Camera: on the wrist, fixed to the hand. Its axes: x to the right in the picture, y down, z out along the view.
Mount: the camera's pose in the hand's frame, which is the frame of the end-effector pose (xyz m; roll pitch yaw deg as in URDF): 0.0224 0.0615 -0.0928 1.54 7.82 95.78
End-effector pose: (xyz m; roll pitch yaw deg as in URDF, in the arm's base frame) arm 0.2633 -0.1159 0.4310 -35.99 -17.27 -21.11
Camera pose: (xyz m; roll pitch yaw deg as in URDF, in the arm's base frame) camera 0.3123 -0.1399 0.3314 -17.67 43.46 60.22
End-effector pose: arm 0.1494 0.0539 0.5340 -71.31 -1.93 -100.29
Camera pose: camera 0.0778 0.0411 0.4468 19.69 78.55 9.37
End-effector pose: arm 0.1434 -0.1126 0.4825 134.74 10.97 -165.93
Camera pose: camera 0.1074 -0.1449 0.5853 170.08 -53.16 109.19
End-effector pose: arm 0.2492 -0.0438 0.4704 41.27 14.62 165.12
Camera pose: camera 0.2078 -0.1440 0.4365 14.52 -33.73 -107.76
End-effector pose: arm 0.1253 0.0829 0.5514 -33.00 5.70 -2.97
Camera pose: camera 0.1366 0.0834 0.4384 13.03 39.63 99.32
